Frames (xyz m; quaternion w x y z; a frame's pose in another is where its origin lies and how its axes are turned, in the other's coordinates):
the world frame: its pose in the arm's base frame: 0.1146 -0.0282 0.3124 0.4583 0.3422 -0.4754 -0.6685
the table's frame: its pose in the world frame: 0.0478 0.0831 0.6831 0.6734 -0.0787 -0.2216 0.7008
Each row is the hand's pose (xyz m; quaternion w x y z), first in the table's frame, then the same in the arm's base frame.
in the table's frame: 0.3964 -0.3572 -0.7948 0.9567 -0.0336 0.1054 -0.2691
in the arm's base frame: -0.1122 -0.6691 0.9603 0.6578 -0.1086 -0.5780 -0.4705
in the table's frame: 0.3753 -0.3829 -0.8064 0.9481 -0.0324 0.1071 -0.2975
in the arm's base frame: -0.1246 -0.6958 0.9411 0.6463 -0.0876 -0.5800 -0.4880
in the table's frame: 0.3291 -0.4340 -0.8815 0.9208 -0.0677 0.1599 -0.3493
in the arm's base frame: -0.1128 -0.7853 0.8937 0.6367 -0.0601 -0.5328 -0.5542
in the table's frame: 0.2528 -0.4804 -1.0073 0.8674 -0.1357 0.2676 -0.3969
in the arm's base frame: -0.0660 -0.9070 0.8113 0.6339 -0.0372 -0.4222 -0.6469
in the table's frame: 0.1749 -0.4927 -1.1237 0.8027 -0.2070 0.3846 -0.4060
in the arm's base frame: -0.0025 -0.9977 0.7246 0.6373 -0.0346 -0.2864 -0.7146
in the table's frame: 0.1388 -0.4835 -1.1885 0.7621 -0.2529 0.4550 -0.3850
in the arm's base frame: 0.0448 -1.0366 0.6818 0.6437 -0.0507 -0.1954 -0.7382
